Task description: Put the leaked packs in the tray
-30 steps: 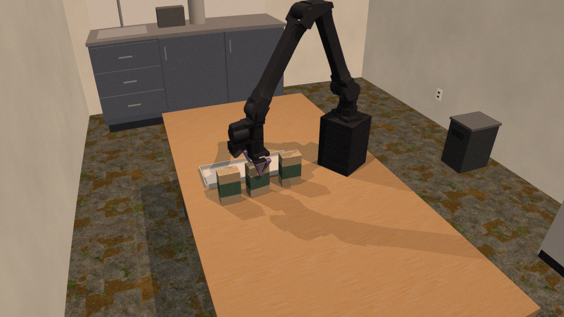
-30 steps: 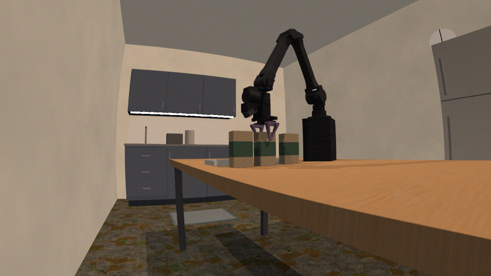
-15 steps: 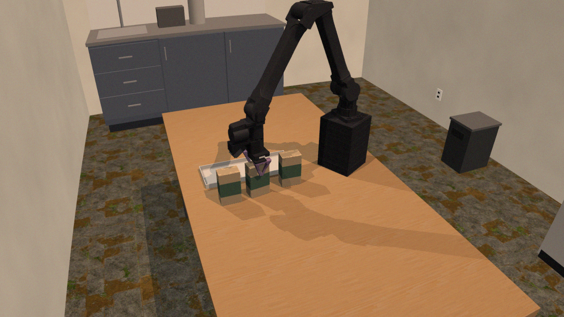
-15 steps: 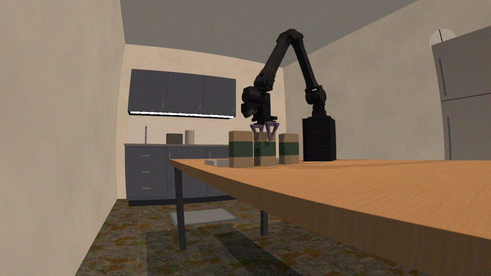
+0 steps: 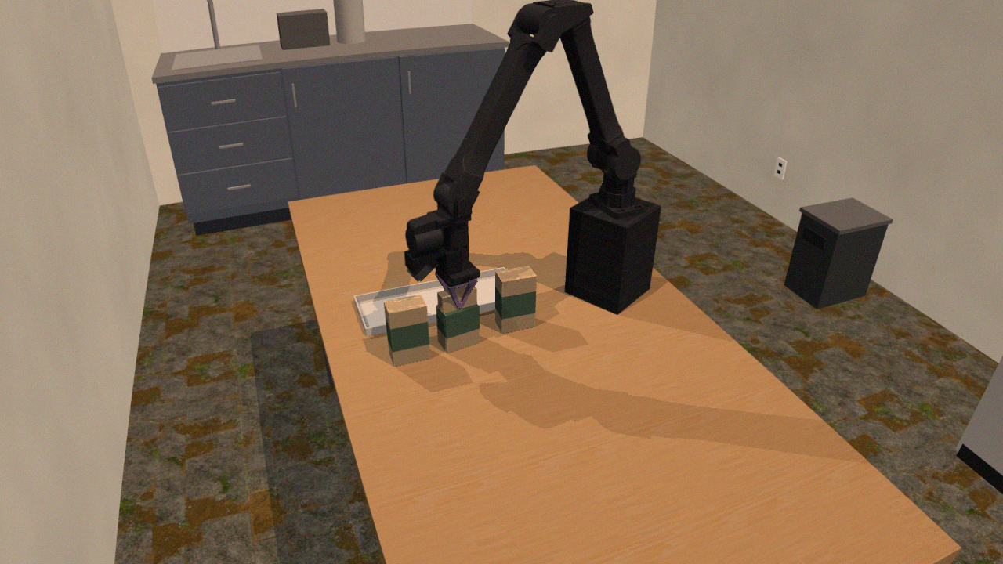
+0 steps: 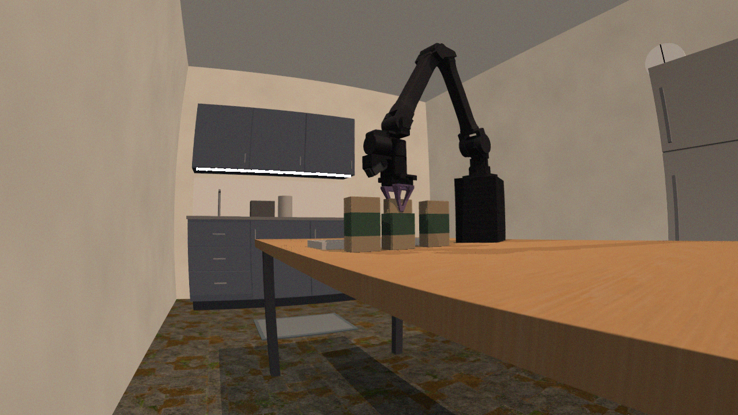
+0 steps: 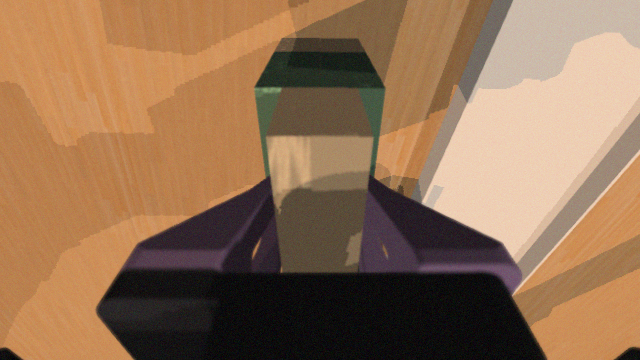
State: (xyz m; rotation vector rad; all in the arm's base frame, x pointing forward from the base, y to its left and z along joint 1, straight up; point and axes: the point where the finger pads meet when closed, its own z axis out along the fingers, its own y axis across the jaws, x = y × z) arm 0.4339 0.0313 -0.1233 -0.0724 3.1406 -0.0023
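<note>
My hand is 170 mm to the left of the white tray, 110 mm above it and 30 mm past it.
</note>
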